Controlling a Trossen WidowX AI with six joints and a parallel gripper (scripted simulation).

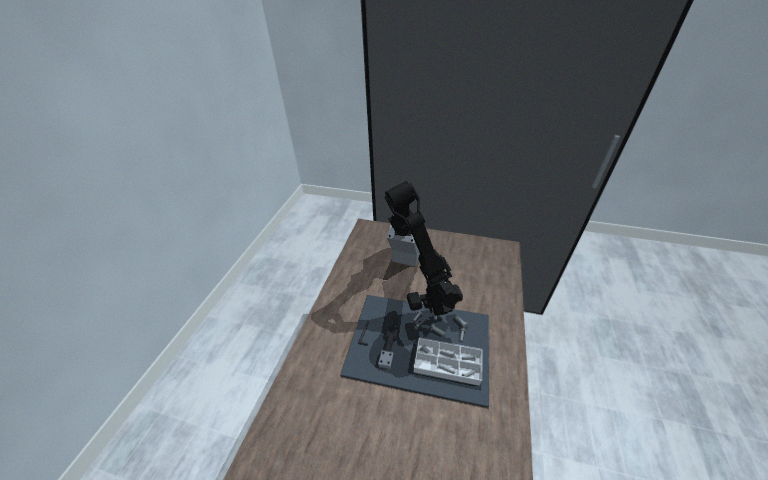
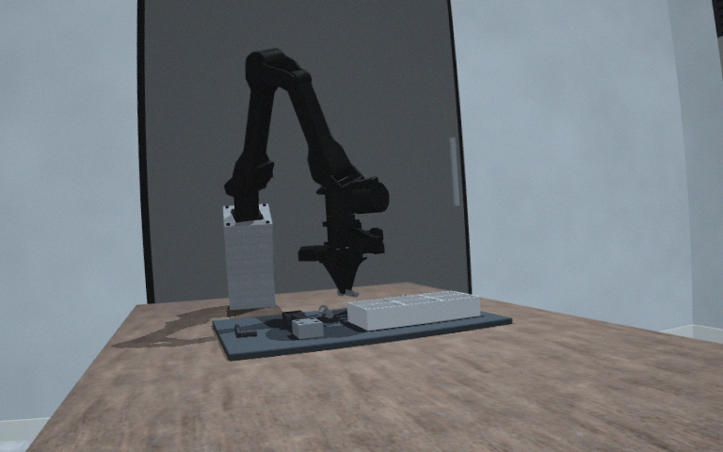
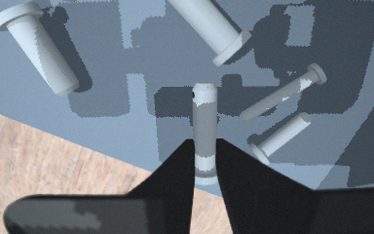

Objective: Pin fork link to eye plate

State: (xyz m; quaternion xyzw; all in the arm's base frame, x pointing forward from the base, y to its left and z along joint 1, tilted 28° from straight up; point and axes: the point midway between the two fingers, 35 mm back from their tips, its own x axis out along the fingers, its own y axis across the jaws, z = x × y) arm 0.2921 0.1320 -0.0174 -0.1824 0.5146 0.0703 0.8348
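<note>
My gripper is now 30 mm above the pale grey pin and 10 mm short of it. Also, from my hand: dark eye plate: 140 mm to the right, 120 mm ahead, 60 mm below; dark mat: 110 mm ahead, 80 mm below, 40 mm to the right; white parts box: 180 mm ahead, 60 mm to the left, 60 mm below.
</note>
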